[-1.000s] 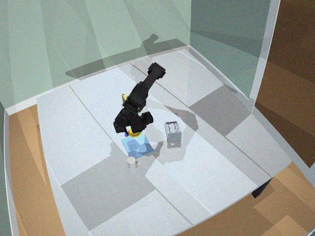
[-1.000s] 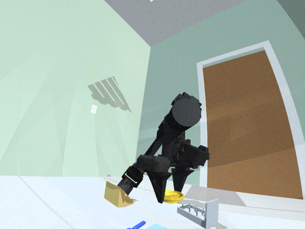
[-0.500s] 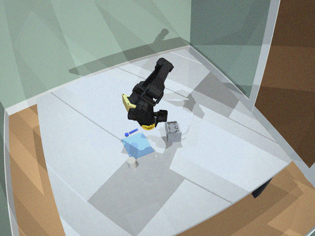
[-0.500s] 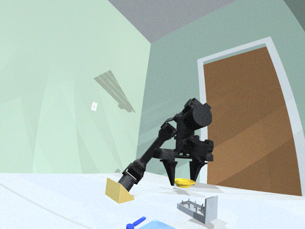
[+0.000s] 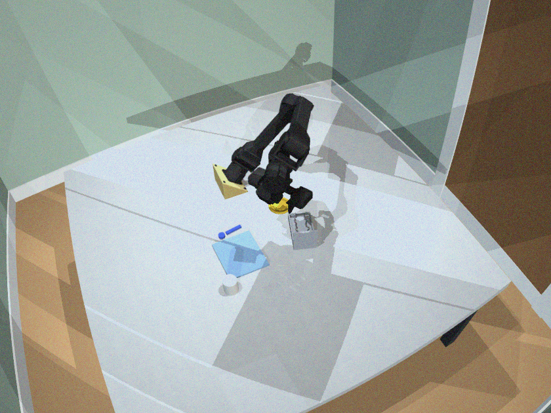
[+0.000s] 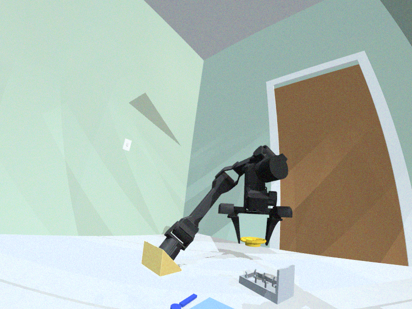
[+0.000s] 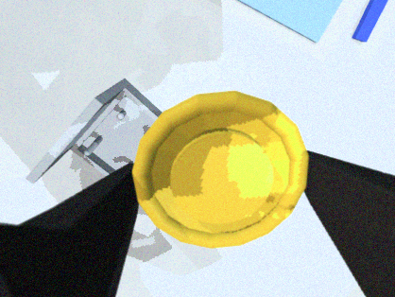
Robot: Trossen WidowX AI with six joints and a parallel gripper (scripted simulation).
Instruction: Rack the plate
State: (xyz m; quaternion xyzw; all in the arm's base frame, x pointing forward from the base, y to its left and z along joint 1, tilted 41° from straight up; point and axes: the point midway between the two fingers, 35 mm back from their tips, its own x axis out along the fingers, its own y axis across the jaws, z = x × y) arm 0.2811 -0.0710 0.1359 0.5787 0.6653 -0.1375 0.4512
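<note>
My gripper tip is now 110 mm above the grey dish rack, 70 mm to the right of it and 20 mm short of it. Also, from my gripper tip: blue spoon: 140 mm to the right, 130 mm below, 90 mm behind; then yellow plate: 10 mm above; then light blue mat: 150 mm to the right, 130 mm below, 10 mm ahead.
</note>
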